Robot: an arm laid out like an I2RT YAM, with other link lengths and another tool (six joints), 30 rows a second.
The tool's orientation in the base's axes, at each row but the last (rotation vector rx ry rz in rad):
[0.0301, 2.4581, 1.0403]
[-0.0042, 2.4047, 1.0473]
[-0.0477, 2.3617, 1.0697]
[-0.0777, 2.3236, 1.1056]
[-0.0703, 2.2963, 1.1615]
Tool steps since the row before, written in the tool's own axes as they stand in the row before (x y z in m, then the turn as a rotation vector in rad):
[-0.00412, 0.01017, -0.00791, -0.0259, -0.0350, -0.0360]
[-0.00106, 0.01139, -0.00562, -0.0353, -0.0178, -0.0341]
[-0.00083, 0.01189, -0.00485, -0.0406, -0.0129, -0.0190]
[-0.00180, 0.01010, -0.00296, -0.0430, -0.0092, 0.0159]
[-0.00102, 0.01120, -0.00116, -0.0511, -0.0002, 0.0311]
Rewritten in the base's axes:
[-0.00131, 0.00111, 0.01342, 0.0132, -0.0543, 0.0084]
[-0.00391, 0.00394, 0.01147, 0.0188, -0.0427, 0.0234]
[-0.00445, 0.00456, 0.01118, 0.0290, -0.0297, 0.0212]
[-0.00269, 0.00416, 0.00946, 0.0461, -0.0022, 0.0075]
[-0.00289, 0.00590, 0.00920, 0.0573, 0.0133, 0.0110]

